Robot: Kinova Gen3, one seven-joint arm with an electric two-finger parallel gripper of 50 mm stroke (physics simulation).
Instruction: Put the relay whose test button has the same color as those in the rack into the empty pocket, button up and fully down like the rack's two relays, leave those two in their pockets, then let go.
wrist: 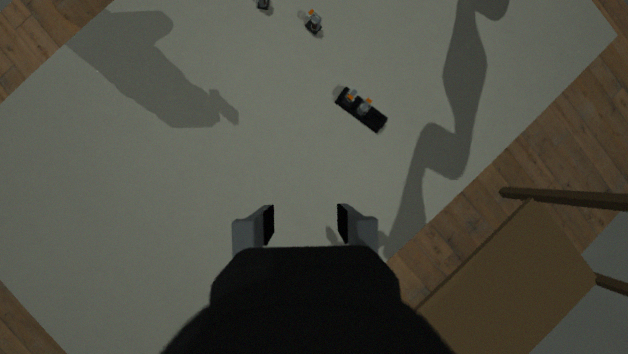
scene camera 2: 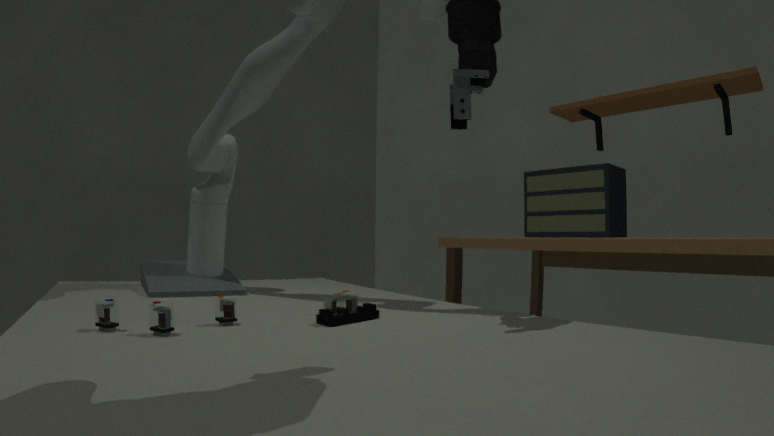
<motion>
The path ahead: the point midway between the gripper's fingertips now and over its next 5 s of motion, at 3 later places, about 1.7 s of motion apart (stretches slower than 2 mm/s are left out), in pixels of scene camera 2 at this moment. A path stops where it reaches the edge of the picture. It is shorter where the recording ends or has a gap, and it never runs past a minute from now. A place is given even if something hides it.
My gripper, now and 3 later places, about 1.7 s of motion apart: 460, 124; 278, 191; 218, 257; 356, 239
</motion>
